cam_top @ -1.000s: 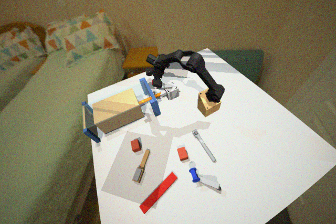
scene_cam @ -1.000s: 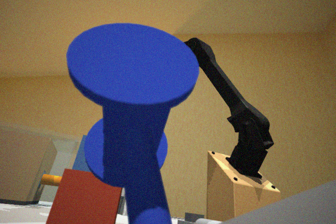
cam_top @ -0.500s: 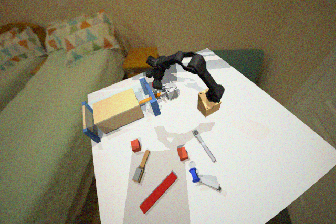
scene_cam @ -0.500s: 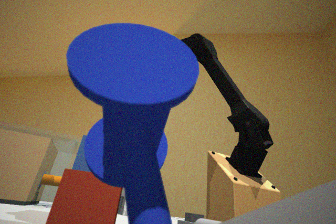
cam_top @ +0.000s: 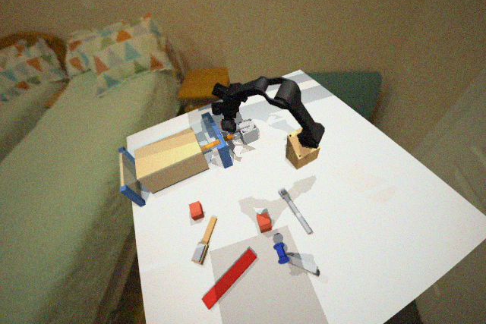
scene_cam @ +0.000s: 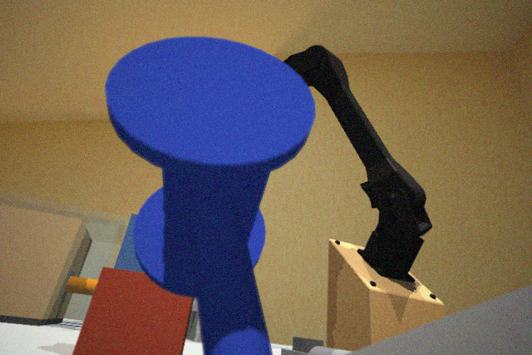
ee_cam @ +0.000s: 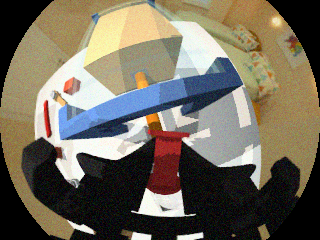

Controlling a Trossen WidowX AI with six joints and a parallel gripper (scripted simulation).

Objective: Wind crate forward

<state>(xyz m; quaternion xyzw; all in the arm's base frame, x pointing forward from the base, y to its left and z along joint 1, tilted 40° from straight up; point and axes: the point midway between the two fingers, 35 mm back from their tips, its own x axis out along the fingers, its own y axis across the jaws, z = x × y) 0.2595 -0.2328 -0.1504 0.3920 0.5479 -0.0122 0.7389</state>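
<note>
Right now the grey crank arm is 50 mm behind my gripper tip, 30 mm below it and 10 mm to the left of it. Round my gripper tip: winch drum 110 mm behind, 100 mm below, 20 mm to the left; mouth frame 50 mm ahead, 30 mm below, 10 mm to the left; red grip 10 mm to the left, 10 mm behind.
</note>
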